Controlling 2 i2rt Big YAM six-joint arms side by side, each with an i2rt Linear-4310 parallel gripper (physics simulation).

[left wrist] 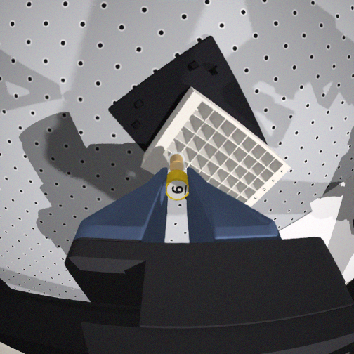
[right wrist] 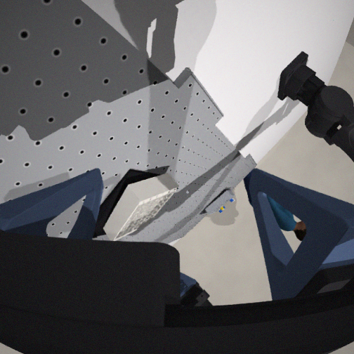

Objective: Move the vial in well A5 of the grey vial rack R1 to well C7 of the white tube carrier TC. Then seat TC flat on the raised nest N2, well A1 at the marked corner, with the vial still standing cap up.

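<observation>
A vial (left wrist: 177, 181) with a yellow cap marked with a digit is pinched between the fingertips of my left gripper (left wrist: 176, 176), cap toward the camera. The white tube carrier (left wrist: 156, 141) (right wrist: 124, 204), with a grid of square wells, sits at an angle on a black base. In the left wrist view the vial overlaps the carrier's near left edge; whether its lower end is in a well I cannot tell. My right gripper (right wrist: 175, 176) is wide open and empty, away from the carrier. Rack R1 is not identifiable in these views.
The black base (left wrist: 165, 95) (right wrist: 107, 207) lies under the carrier on the perforated table top (left wrist: 150, 15) (right wrist: 60, 100). A small grey block (right wrist: 219, 201) with blue and yellow spots is at the table's far edge. A black jointed device (right wrist: 327, 112) stands at the right.
</observation>
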